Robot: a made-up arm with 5 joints. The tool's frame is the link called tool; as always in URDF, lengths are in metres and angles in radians.
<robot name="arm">
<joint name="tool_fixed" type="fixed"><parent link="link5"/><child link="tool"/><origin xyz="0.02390 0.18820 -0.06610" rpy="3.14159 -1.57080 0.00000"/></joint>
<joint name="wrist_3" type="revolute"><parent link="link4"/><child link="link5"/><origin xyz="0.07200 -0.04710 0.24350" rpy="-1.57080 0.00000 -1.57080"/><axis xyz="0 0 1"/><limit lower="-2.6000" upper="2.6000" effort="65" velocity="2"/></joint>
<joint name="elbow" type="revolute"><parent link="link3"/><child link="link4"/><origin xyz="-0.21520 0.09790 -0.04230" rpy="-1.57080 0.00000 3.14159"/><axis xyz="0 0 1"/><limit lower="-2.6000" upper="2.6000" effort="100" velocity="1.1"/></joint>
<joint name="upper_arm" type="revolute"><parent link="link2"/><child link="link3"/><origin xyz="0.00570 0.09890 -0.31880" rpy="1.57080 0.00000 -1.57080"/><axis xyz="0 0 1"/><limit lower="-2.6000" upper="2.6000" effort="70" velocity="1.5"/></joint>
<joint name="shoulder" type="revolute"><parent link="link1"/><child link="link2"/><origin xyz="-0.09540 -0.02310 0.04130" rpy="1.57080 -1.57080 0.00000"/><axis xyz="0 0 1"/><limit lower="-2.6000" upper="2.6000" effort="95" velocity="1.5"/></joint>
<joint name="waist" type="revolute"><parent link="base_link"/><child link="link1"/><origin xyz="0.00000 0.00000 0.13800" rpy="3.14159 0.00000 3.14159"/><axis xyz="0 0 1"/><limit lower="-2.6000" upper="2.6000" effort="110" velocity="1.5"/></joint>
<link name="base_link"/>
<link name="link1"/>
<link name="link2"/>
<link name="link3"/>
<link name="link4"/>
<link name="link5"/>
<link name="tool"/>
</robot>
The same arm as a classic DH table. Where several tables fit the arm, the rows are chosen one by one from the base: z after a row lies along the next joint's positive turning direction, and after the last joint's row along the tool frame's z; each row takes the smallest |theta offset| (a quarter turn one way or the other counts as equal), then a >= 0, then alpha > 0; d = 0 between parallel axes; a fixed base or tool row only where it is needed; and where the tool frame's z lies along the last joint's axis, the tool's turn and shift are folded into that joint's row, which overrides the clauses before.
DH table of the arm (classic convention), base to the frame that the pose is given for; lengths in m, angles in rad. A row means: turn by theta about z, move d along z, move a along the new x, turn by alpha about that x. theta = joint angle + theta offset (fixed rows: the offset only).
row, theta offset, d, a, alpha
base (fixed), 0.0000, 0.0000, 0.0000, 3.1416
waist, 0.0000, -0.0967, 0.0954, -1.5708
shoulder, 0.0000, -0.2957, 0.0989, -1.5708
upper_arm, 0.0000, -0.0480, 0.2152, -1.5708
elbow, -1.5708, 0.1456, 0.0471, -1.5708
wrist_3, 1.5708, 0.0059, 0.1882, 1.5708
tool (fixed), 1.5708, 0.0239, 0.0000, 0.0000
Joint limits (rad, base to tool): -2.6000..2.6000 -2.6000..2.6000 -2.6000..2.6000 -2.6000..2.6000 -2.6000..2.6000

